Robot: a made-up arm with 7 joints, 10 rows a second.
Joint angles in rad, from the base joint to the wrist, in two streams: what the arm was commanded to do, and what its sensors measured. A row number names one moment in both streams.
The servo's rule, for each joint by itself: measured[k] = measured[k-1] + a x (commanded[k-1-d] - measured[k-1]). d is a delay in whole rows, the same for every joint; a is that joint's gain. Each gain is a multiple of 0.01, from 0.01 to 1. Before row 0 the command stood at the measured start. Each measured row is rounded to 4 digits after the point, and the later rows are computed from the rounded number. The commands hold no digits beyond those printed.
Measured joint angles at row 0: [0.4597 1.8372 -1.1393 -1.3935 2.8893 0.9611 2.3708]
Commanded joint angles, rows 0 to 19: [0.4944 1.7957 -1.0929 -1.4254 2.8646 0.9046 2.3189]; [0.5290 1.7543 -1.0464 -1.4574 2.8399 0.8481 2.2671]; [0.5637 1.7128 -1.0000 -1.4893 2.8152 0.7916 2.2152]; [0.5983 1.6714 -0.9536 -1.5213 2.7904 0.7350 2.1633]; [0.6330 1.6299 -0.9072 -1.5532 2.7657 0.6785 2.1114]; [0.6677 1.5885 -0.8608 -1.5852 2.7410 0.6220 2.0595]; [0.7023 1.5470 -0.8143 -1.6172 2.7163 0.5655 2.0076]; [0.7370 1.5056 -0.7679 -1.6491 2.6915 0.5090 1.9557]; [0.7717 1.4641 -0.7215 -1.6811 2.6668 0.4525 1.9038]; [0.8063 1.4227 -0.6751 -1.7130 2.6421 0.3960 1.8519]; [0.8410 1.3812 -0.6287 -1.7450 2.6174 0.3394 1.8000]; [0.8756 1.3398 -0.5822 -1.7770 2.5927 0.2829 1.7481]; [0.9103 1.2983 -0.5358 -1.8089 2.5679 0.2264 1.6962]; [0.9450 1.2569 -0.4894 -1.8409 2.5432 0.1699 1.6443]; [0.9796 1.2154 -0.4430 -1.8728 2.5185 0.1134 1.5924]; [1.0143 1.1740 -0.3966 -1.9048 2.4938 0.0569 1.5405]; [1.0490 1.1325 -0.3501 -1.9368 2.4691 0.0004 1.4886]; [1.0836 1.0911 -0.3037 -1.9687 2.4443 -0.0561 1.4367]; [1.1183 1.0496 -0.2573 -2.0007 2.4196 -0.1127 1.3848]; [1.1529 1.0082 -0.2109 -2.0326 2.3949 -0.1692 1.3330]
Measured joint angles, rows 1 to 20: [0.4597 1.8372 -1.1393 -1.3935 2.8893 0.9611 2.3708]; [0.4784 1.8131 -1.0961 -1.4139 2.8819 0.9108 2.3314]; [0.5057 1.7790 -1.0499 -1.4417 2.8693 0.8550 2.2825]; [0.5370 1.7406 -1.0035 -1.4722 2.8531 0.7986 2.2314]; [0.5701 1.7005 -0.9571 -1.5036 2.8343 0.7420 2.1796]; [0.6041 1.6596 -0.9107 -1.5353 2.8137 0.6855 2.1278]; [0.6384 1.6184 -0.8643 -1.5672 2.7919 0.6290 2.0759]; [0.6729 1.5770 -0.8178 -1.5992 2.7692 0.5725 2.0240]; [0.7075 1.5356 -0.7714 -1.6311 2.7459 0.5160 1.9721]; [0.7422 1.4941 -0.7250 -1.6631 2.7222 0.4595 1.9202]; [0.7768 1.4527 -0.6786 -1.6950 2.6982 0.4030 1.8683]; [0.8115 1.4112 -0.6322 -1.7270 2.6740 0.3464 1.8164]; [0.8461 1.3698 -0.5857 -1.7590 2.6496 0.2899 1.7645]; [0.8808 1.3283 -0.5393 -1.7909 2.6251 0.2334 1.7126]; [0.9155 1.2869 -0.4929 -1.8229 2.6005 0.1769 1.6607]; [0.9501 1.2454 -0.4465 -1.8548 2.5759 0.1204 1.6088]; [0.9848 1.2040 -0.4001 -1.8868 2.5513 0.0639 1.5569]; [1.0195 1.1625 -0.3536 -1.9188 2.5266 0.0074 1.5050]; [1.0541 1.1211 -0.3072 -1.9507 2.5019 -0.0491 1.4531]; [1.0888 1.0796 -0.2608 -1.9827 2.4772 -0.1057 1.4012]
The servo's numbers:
d 1
a 0.54 0.58 0.93 0.64 0.30 0.89 0.76

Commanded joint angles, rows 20 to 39: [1.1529 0.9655 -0.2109 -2.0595 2.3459 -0.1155 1.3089]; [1.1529 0.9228 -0.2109 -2.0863 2.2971 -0.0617 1.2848]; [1.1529 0.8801 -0.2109 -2.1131 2.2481 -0.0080 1.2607]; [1.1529 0.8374 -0.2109 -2.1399 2.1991 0.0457 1.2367]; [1.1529 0.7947 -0.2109 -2.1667 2.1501 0.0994 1.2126]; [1.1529 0.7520 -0.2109 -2.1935 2.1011 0.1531 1.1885]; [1.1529 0.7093 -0.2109 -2.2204 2.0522 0.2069 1.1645]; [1.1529 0.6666 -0.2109 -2.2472 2.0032 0.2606 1.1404]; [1.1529 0.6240 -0.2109 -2.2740 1.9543 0.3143 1.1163]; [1.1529 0.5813 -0.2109 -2.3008 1.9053 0.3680 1.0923]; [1.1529 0.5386 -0.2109 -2.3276 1.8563 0.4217 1.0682]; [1.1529 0.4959 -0.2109 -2.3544 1.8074 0.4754 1.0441]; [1.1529 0.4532 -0.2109 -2.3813 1.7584 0.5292 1.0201]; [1.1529 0.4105 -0.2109 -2.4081 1.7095 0.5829 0.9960]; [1.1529 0.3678 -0.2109 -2.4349 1.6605 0.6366 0.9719]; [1.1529 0.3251 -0.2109 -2.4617 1.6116 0.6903 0.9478]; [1.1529 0.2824 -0.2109 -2.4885 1.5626 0.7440 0.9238]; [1.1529 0.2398 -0.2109 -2.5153 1.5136 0.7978 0.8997]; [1.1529 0.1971 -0.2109 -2.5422 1.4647 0.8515 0.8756]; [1.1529 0.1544 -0.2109 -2.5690 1.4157 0.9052 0.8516]
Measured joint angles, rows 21 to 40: [1.1234 1.0382 -0.2144 -2.0146 2.4525 -0.1622 1.3494]; [1.1393 0.9960 -0.2111 -2.0433 2.4205 -0.1206 1.3186]; [1.1466 0.9535 -0.2109 -2.0708 2.3835 -0.0682 1.2929]; [1.1500 0.9109 -0.2109 -2.0979 2.3429 -0.0146 1.2684]; [1.1516 0.8683 -0.2109 -2.1248 2.2998 0.0391 1.2443]; [1.1523 0.8256 -0.2109 -2.1516 2.2549 0.0928 1.2202]; [1.1526 0.7829 -0.2109 -2.1784 2.2088 0.1465 1.1961]; [1.1528 0.7402 -0.2109 -2.2053 2.1618 0.2003 1.1721]; [1.1529 0.6975 -0.2109 -2.2321 2.1142 0.2540 1.1480]; [1.1529 0.6549 -0.2109 -2.2589 2.0662 0.3077 1.1239]; [1.1529 0.6122 -0.2109 -2.2857 2.0179 0.3614 1.0999]; [1.1529 0.5695 -0.2109 -2.3125 1.9694 0.4151 1.0758]; [1.1529 0.5268 -0.2109 -2.3393 1.9208 0.4688 1.0517]; [1.1529 0.4841 -0.2109 -2.3662 1.8721 0.5226 1.0277]; [1.1529 0.4414 -0.2109 -2.3930 1.8233 0.5763 1.0036]; [1.1529 0.3987 -0.2109 -2.4198 1.7745 0.6300 0.9795]; [1.1529 0.3560 -0.2109 -2.4466 1.7256 0.6837 0.9554]; [1.1529 0.3133 -0.2109 -2.4734 1.6767 0.7374 0.9314]; [1.1529 0.2707 -0.2109 -2.5002 1.6278 0.7912 0.9073]; [1.1529 0.2280 -0.2109 -2.5271 1.5789 0.8449 0.8832]
